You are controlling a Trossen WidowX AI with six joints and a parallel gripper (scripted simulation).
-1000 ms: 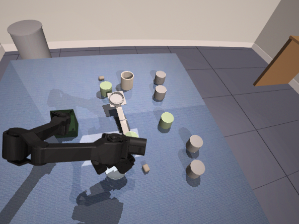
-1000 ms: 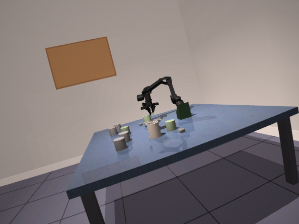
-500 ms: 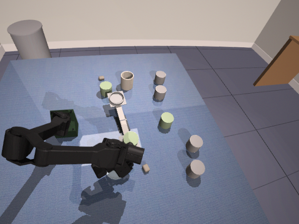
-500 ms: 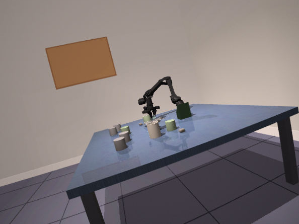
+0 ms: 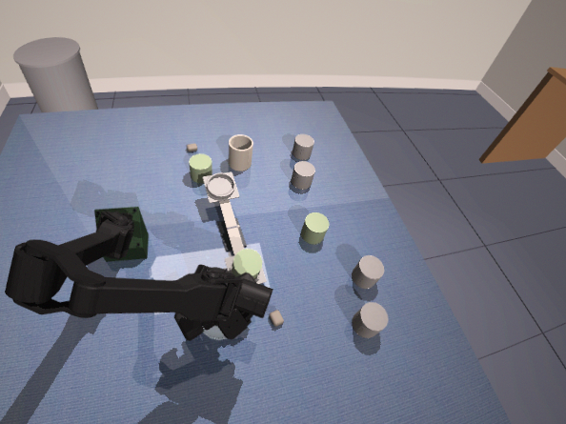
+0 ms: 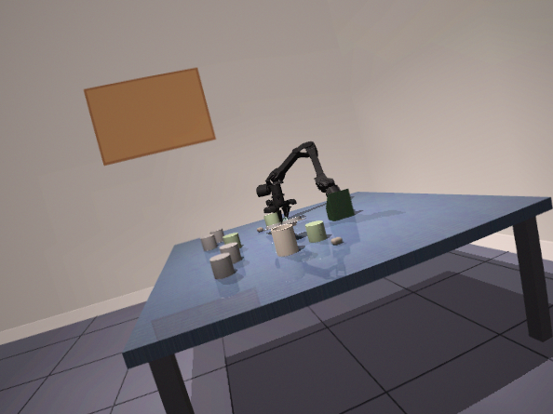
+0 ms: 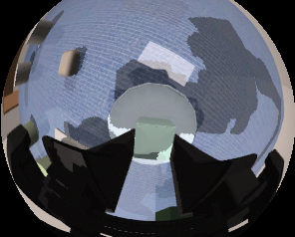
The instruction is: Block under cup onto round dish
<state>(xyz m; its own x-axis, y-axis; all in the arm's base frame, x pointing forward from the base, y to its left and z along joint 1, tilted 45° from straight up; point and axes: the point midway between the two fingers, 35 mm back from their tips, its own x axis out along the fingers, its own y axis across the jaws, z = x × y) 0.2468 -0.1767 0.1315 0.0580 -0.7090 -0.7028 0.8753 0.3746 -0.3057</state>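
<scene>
My gripper tip is 10 mm below the pale green block. Also, from my gripper tip: round pale blue dish (20 mm below); small balance (240 mm to the left, 40 mm ahead); balance beam (240 mm to the left, 40 mm ahead, 20 mm above).
</scene>
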